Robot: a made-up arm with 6 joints. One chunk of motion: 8 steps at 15 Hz.
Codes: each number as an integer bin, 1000 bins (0 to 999) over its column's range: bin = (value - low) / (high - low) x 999, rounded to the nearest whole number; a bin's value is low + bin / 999 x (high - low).
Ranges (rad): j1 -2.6..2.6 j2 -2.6..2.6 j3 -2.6..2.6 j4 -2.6..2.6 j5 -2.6..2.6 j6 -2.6..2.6
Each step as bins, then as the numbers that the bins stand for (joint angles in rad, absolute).
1 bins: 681 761 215 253 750 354
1 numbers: 0.9447 1.3612 -1.4809 -1.2831 1.3039 -0.7574
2 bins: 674 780 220 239 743 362
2 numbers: 0.9083 1.4601 -1.4549 -1.3560 1.2675 -0.7157
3 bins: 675 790 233 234 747 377
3 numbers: 0.9135 1.5121 -1.3872 -1.3820 1.2883 -0.6376
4 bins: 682 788 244 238 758 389
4 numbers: 0.9499 1.5017 -1.3299 -1.3612 1.3455 -0.5752
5 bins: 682 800 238 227 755 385
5 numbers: 0.9499 1.5642 -1.3612 -1.4184 1.3299 -0.5960
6 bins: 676 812 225 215 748 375
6 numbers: 0.9187 1.6266 -1.4288 -1.4809 1.2935 -0.6480
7 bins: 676 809 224 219 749 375
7 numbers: 0.9187 1.6110 -1.4340 -1.4601 1.2987 -0.6480
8 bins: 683 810 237 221 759 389
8 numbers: 0.9552 1.6162 -1.3664 -1.4496 1.3508 -0.5752
